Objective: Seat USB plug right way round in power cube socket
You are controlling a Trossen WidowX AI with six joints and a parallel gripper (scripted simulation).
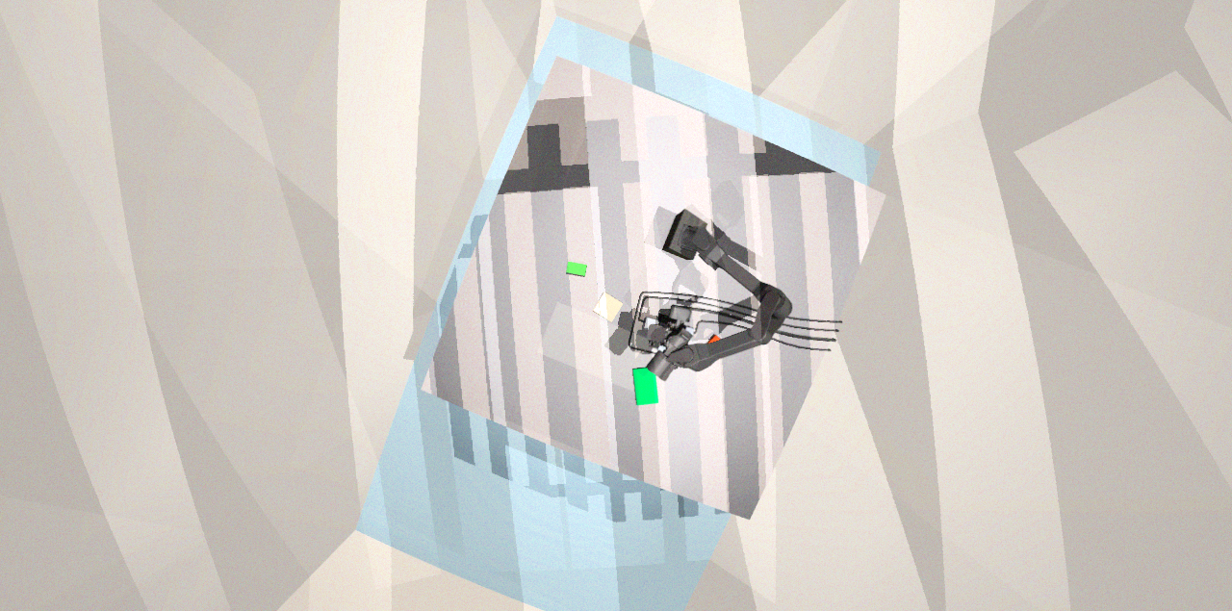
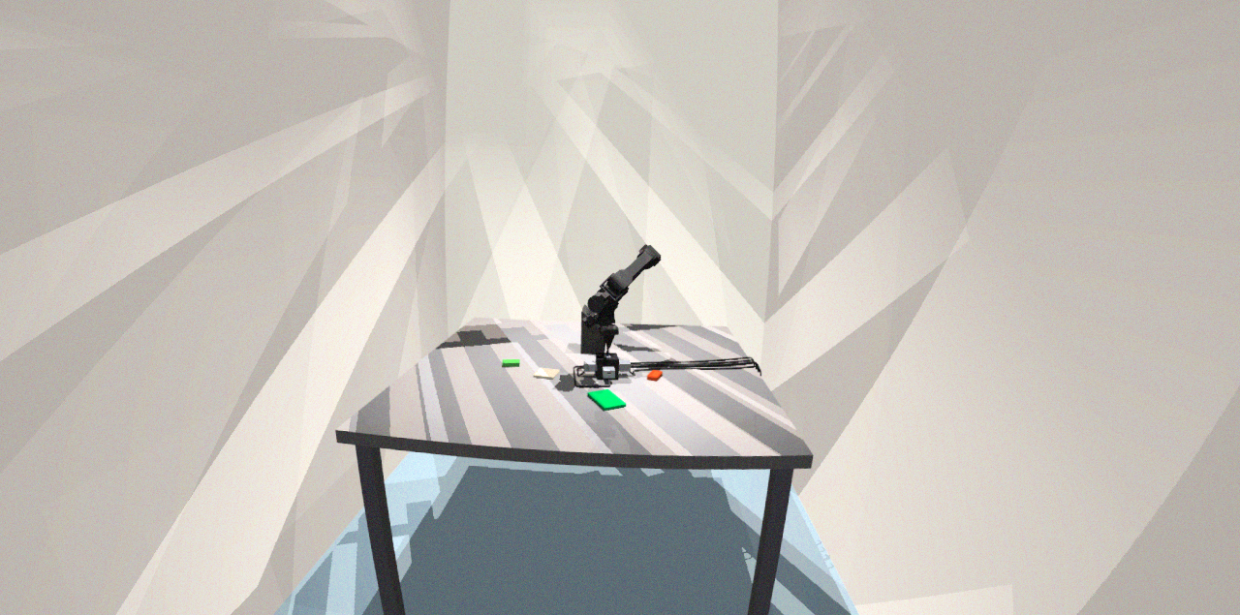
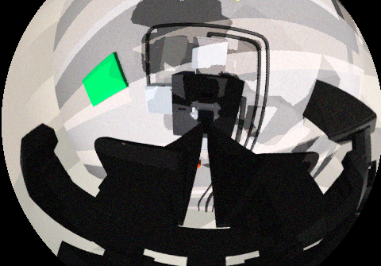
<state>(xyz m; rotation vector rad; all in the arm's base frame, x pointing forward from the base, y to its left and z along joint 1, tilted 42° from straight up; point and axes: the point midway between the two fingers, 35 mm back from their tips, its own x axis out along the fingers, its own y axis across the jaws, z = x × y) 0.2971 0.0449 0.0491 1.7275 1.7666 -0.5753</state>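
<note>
Now: gripper tip 2 cm above the black USB plug. The rest, counted from my gripper tip: orange block: 1 cm ahead, 17 cm to the left, 10 cm below; large green tile: 22 cm ahead, 10 cm below; cream tile: 1 cm ahead, 22 cm to the right, 10 cm below.
</note>
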